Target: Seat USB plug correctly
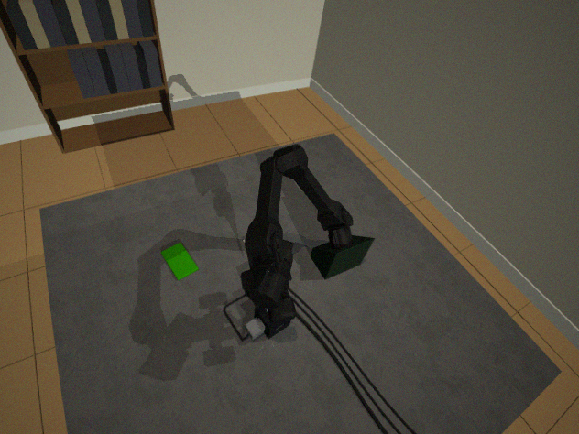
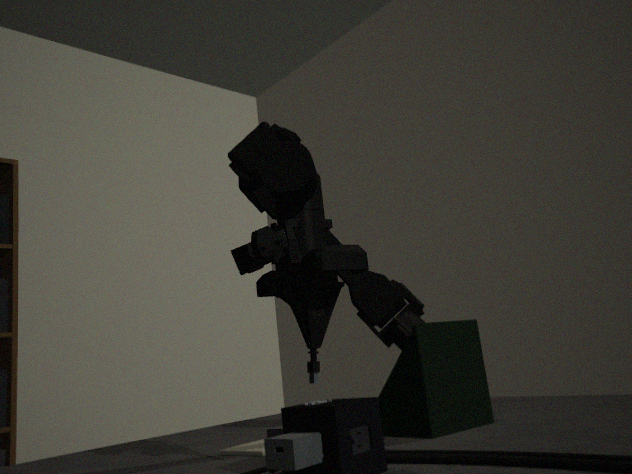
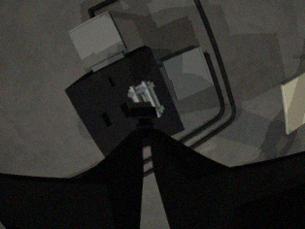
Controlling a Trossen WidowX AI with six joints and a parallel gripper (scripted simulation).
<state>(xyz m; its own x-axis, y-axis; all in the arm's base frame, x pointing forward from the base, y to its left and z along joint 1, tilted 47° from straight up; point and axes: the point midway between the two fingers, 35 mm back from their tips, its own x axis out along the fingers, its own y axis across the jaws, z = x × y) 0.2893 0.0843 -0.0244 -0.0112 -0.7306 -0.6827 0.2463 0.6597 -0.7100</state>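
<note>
The dark USB plug lies 2 cm below my gripper tip. Also, from my gripper tip: green flat block 18 cm ahead, 30 cm to the right, 13 cm below; then white flat tile 9 cm behind, 26 cm to the right, 13 cm below.
</note>
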